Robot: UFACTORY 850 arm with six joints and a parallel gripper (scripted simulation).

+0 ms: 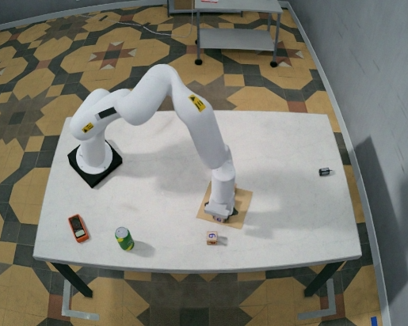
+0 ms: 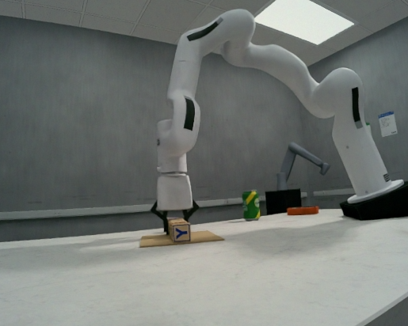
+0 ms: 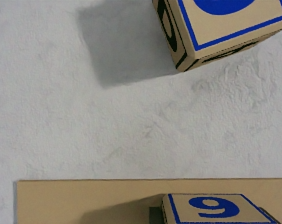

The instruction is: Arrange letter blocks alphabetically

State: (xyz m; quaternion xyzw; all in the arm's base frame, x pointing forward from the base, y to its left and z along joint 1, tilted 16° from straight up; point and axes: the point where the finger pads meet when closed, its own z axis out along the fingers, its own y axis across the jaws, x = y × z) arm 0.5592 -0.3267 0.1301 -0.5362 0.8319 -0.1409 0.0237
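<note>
Right now the Q block is right at my hand. From my hand the other things lie so: tan mat: 3 cm ahead, 6 cm to the left, 2 cm below; then green can: 41 cm behind, 10 cm to the right, 4 cm above; then J block: 3 cm ahead, 6 cm to the left.
</note>
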